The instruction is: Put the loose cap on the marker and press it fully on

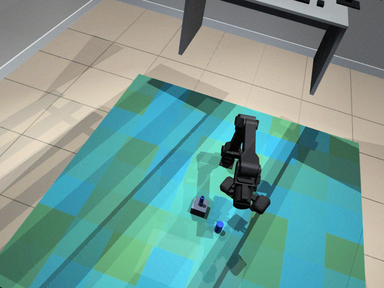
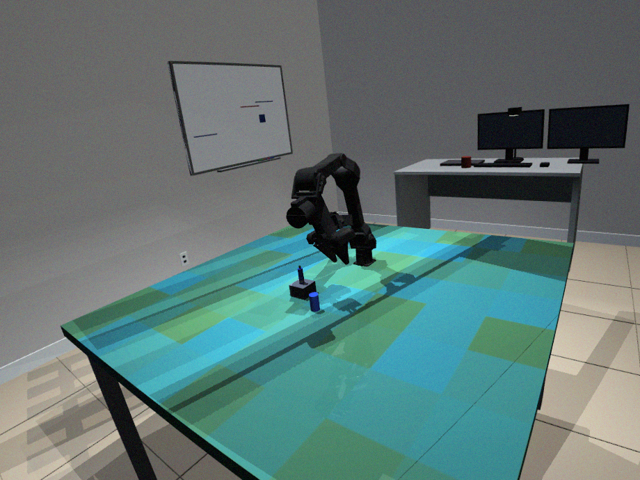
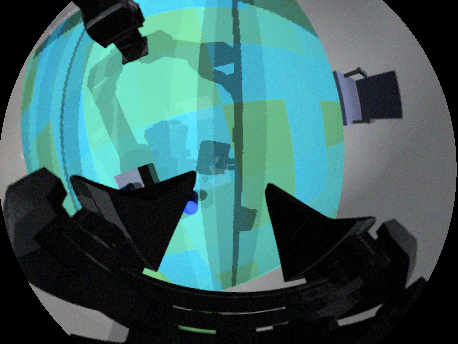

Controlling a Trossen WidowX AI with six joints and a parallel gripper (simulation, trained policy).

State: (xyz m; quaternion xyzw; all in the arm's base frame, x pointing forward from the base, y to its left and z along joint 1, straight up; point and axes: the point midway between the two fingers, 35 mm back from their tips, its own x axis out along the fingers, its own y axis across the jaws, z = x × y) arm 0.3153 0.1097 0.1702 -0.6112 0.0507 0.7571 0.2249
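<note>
Now: the blue cap 11 cm below my gripper tip, 7 cm to the right of it and 6 cm ahead of it. The rest, counted from my gripper tip: grey holder block (17 cm to the right, 12 cm below, 1 cm behind).
</note>
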